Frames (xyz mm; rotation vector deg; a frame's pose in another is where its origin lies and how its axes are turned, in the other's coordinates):
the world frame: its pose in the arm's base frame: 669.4 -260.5 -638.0 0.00 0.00 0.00
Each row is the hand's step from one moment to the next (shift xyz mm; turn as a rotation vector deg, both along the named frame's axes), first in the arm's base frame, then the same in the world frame.
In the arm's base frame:
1: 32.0 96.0 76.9 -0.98 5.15 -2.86
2: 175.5 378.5 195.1 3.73 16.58 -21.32
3: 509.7 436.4 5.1 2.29 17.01 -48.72
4: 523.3 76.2 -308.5 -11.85 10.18 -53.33
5: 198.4 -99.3 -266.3 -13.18 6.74 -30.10
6: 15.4 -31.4 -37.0 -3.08 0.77 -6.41
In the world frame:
1: 32.0 96.0 76.9 -0.98 5.15 -2.86
2: 175.5 378.5 195.1 3.73 16.58 -21.32
3: 509.7 436.4 5.1 2.29 17.01 -48.72
4: 523.3 76.2 -308.5 -11.85 10.18 -53.33
5: 198.4 -99.3 -266.3 -13.18 6.74 -30.10
6: 15.4 -31.4 -37.0 -3.08 0.77 -6.41

